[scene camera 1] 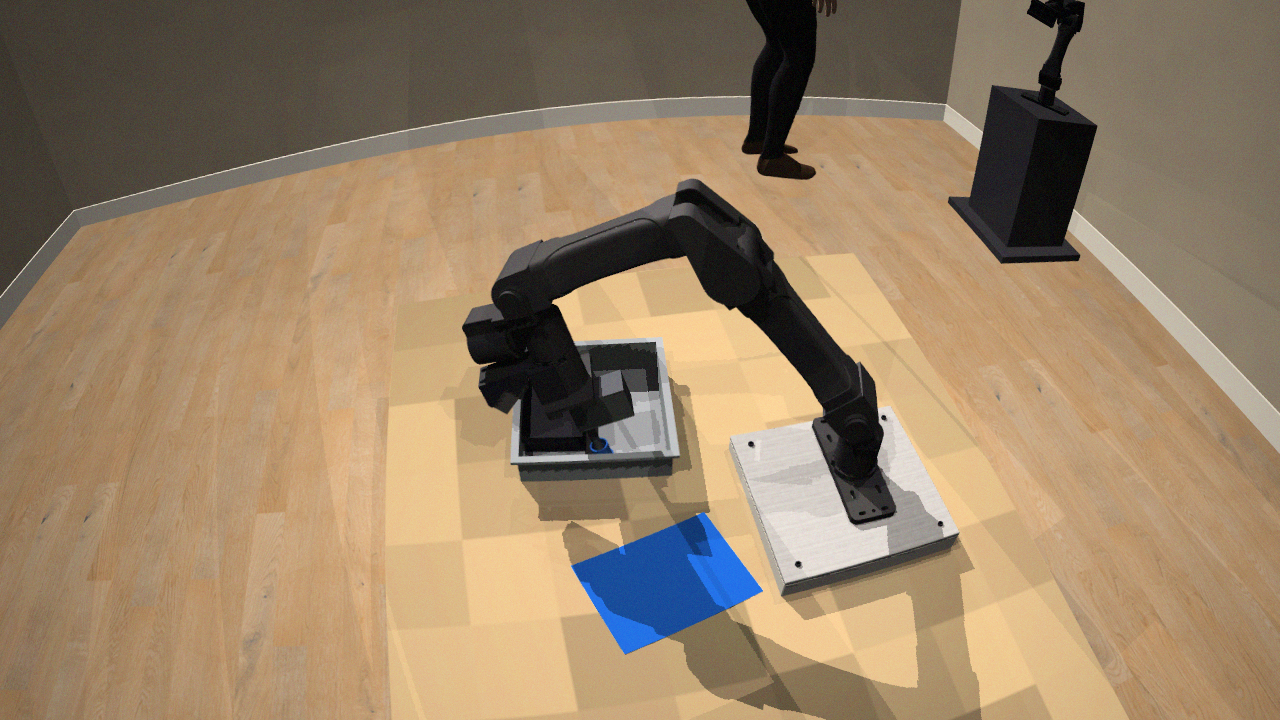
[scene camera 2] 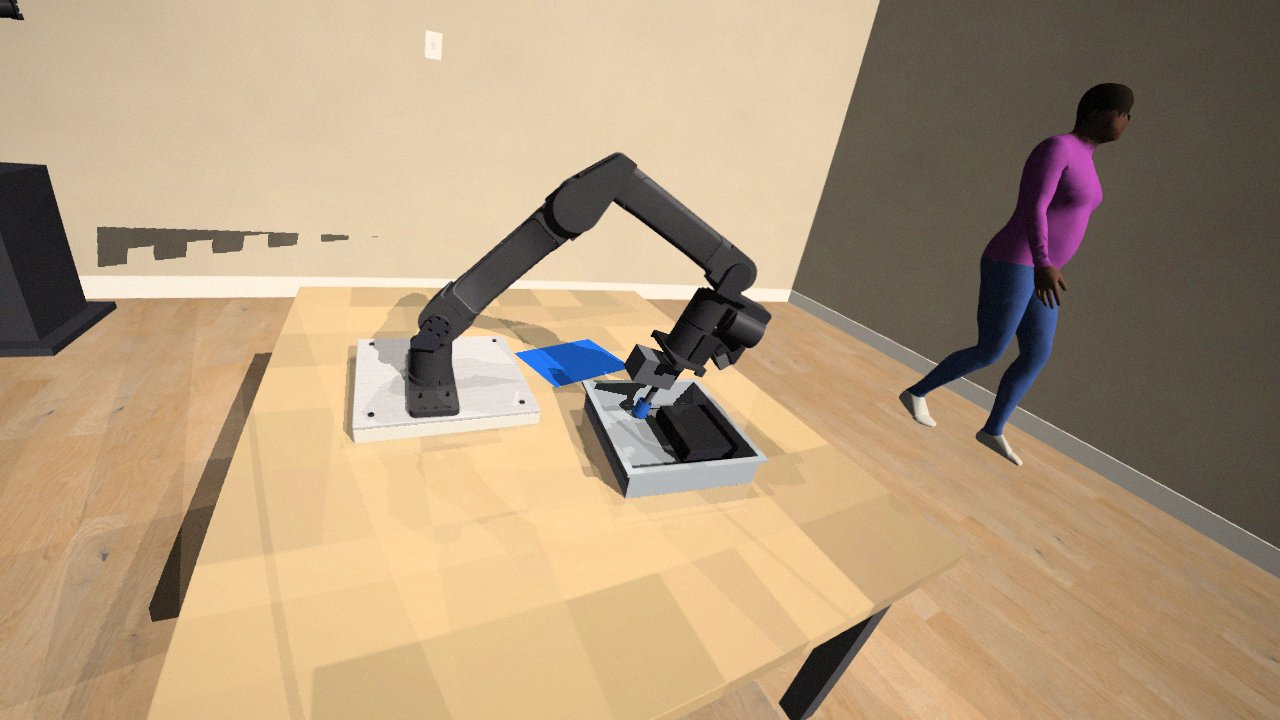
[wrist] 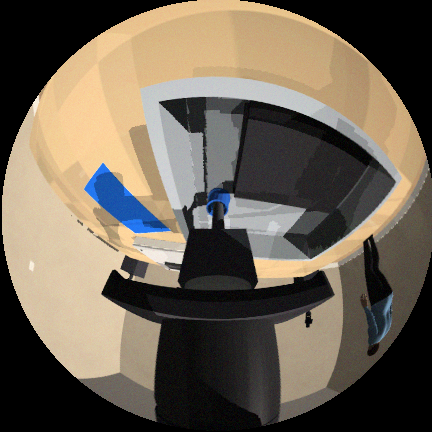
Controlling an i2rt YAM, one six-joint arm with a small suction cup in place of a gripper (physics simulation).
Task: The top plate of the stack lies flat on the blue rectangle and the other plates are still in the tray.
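Frame: origin at the arm's base, x back, y right, z up, level; metres.
Where they show: end effector, tool point: (scene camera 2: 637, 414) (wrist: 217, 195); arm's base, origin of the base link: (scene camera 1: 852, 468) (scene camera 2: 431, 381).
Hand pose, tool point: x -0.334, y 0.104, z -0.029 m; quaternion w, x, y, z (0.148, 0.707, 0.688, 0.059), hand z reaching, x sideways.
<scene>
Each offset is from my tool point to the top centre of the thing. "pt": to the spot under its first point.
A stack of black plates @[dx -0.066, dy +0.087, dz +0.030 m] (scene camera 1: 553, 428) (scene camera 2: 695, 431) (wrist: 290, 161) lies in the grey tray @[dx -0.008, dy +0.082, dz +0.048 m] (scene camera 1: 671, 420) (scene camera 2: 698, 476) (wrist: 220, 84), against one side of it. I cannot tell the single plates apart. The blue rectangle @[pt dx +0.041, dy -0.233, dz -0.002 m] (scene camera 1: 662, 591) (scene camera 2: 572, 361) (wrist: 120, 202) lies flat on the table beside the tray, with no plate on it. My gripper (scene camera 1: 598, 445) (scene camera 2: 640, 409) (wrist: 218, 202), a blue suction cup on a black rod, is inside the tray's outline, beside the stack and over the bare tray floor. The cup is open and holds nothing. In the first scene view the arm hides part of the stack.
The arm's base stands on a pale metal plate (scene camera 1: 769, 501) (scene camera 2: 375, 429) next to the blue rectangle. The tray's raised walls stand around the stack and the cup. A person (scene camera 1: 783, 80) (scene camera 2: 1038, 250) and a dark pedestal (scene camera 1: 1029, 170) (scene camera 2: 35, 259) stand away from the table.
</scene>
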